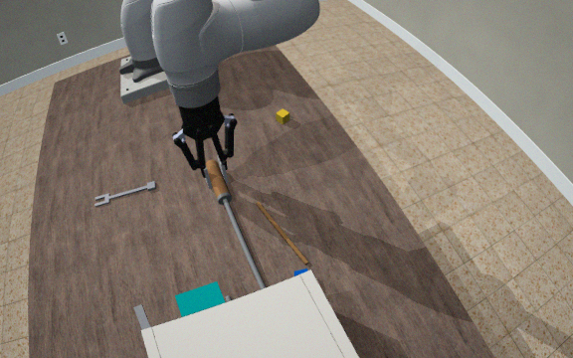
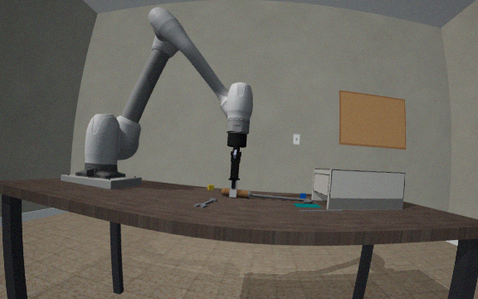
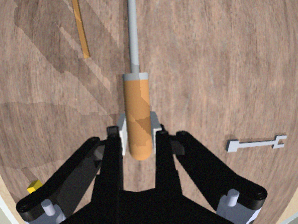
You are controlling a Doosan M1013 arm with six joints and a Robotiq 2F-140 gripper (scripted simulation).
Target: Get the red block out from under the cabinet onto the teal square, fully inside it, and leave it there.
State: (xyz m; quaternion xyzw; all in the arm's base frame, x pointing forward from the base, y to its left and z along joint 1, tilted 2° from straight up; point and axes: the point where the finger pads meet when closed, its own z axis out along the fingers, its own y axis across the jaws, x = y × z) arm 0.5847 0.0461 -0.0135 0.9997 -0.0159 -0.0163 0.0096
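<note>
My gripper is now 27 cm short of the teal square, 13 cm to the left of it and 4 cm above it. Round my hand: hook tool 13 cm ahead, 4 cm to the right, 2 cm below; then grey wrench 7 cm behind, 22 cm to the right, 3 cm below; then thin wooden stick 18 cm ahead, 7 cm to the left, 3 cm below.
</note>
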